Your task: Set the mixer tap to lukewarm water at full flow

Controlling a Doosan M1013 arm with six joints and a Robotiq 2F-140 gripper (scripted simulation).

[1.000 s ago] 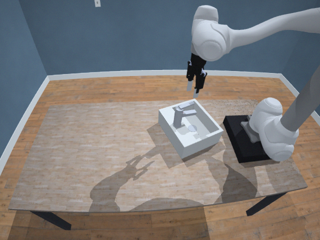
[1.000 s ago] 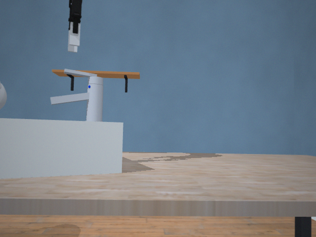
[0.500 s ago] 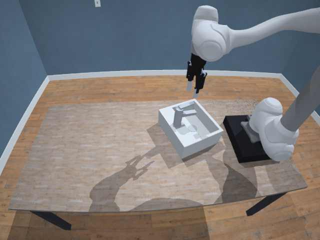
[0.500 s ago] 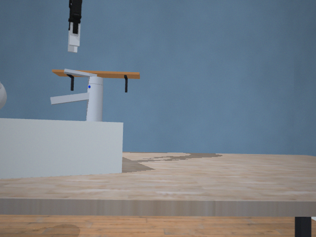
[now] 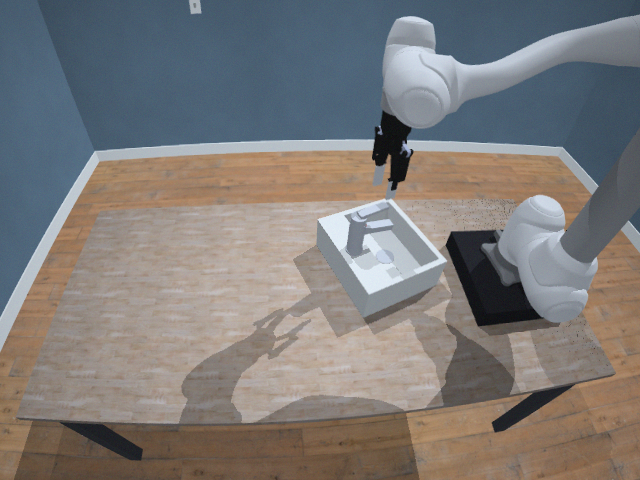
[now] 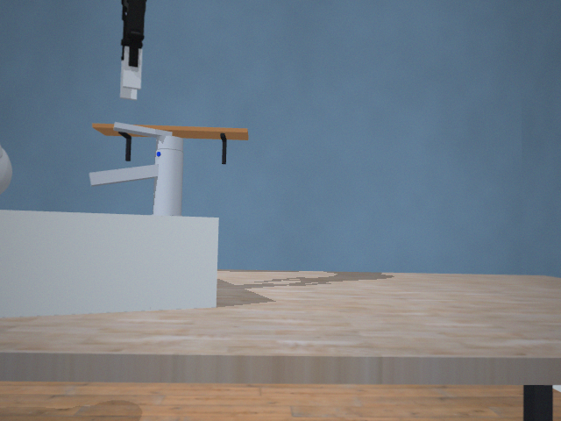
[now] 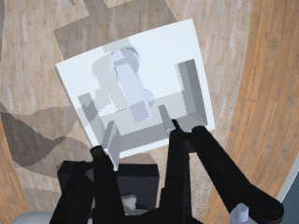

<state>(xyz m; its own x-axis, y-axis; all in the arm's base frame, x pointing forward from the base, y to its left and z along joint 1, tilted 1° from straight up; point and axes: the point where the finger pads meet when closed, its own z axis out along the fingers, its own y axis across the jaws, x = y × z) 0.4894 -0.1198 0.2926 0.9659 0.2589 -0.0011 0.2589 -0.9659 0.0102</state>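
The lever lies 2 cm ahead of my hand, 1 cm to the left of it and 9 cm below it. Round my hand: white basin (5 cm behind, 1 cm to the right, 33 cm below); grey mixer tap (4 cm ahead, 1 cm to the left, 14 cm below).
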